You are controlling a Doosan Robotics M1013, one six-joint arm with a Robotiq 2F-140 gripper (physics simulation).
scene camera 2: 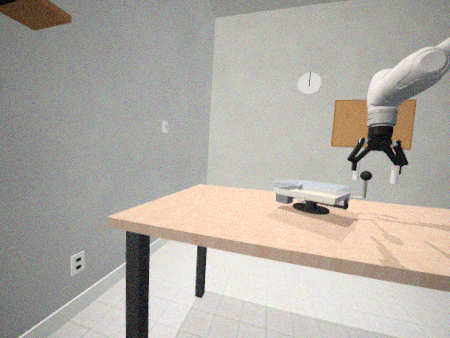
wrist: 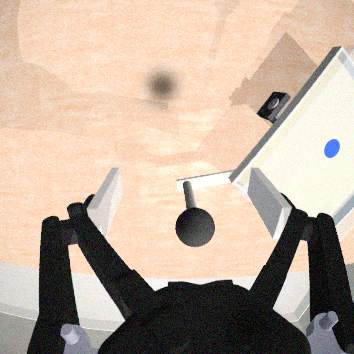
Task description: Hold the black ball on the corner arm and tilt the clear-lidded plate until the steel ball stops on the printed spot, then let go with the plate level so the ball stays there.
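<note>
My gripper (scene camera 2: pixel 374 175) (wrist: pixel 185 180) is open, its light pads wide apart. The black ball (scene camera 2: pixel 366 175) (wrist: pixel 195 227) tops a thin grey post on the corner arm (scene camera 2: pixel 358 197) (wrist: pixel 215 177); in the wrist view it shows between the spread fingers, nearer the palm than the pad tips, with a gap on both sides. The clear-lidded plate (scene camera 2: pixel 312 194) (wrist: pixel 315 175) stands beside it; its exact tilt is hard to tell. The blue printed spot (wrist: pixel 332 148) shows on its floor. A small grey shape, probably the steel ball (scene camera 2: pixel 299 187), is near the plate's left end; it does not show in the wrist view.
The plate rests on a round black base (scene camera 2: pixel 311 210) on the wooden table (scene camera 2: pixel 200 215). A dark block (wrist: pixel 274 105) sticks out from the plate's side, and a grey-blue block (scene camera 2: pixel 284 199) hangs under its left end. The wall with a corkboard (scene camera 2: pixel 347 122) is behind.
</note>
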